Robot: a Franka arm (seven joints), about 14 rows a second.
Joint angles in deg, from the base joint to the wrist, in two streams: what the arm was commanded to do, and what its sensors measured. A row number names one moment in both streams.
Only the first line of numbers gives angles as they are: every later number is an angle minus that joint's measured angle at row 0.
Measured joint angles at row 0:
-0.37 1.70 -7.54 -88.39 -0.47 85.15 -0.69
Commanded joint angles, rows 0 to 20:
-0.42 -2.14 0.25 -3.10 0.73 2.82 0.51
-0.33 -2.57 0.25 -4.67 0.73 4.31 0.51
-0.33 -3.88 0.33 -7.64 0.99 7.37 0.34
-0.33 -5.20 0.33 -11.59 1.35 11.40 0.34
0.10 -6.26 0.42 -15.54 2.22 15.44 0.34
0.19 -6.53 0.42 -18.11 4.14 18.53 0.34
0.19 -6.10 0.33 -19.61 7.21 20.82 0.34
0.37 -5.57 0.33 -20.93 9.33 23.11 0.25
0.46 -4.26 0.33 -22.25 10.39 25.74 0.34
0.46 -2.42 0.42 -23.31 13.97 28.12 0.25
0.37 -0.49 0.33 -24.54 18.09 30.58 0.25
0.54 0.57 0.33 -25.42 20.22 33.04 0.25
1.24 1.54 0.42 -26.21 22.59 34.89 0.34
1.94 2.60 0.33 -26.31 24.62 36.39 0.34
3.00 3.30 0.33 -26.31 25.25 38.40 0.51
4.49 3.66 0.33 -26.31 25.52 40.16 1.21
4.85 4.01 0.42 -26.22 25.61 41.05 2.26
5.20 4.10 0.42 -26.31 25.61 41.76 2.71
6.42 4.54 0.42 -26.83 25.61 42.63 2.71
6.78 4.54 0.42 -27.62 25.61 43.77 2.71
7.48 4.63 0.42 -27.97 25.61 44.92 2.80
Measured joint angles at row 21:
6.07 4.88 0.63 -26.02 24.37 41.59 2.36
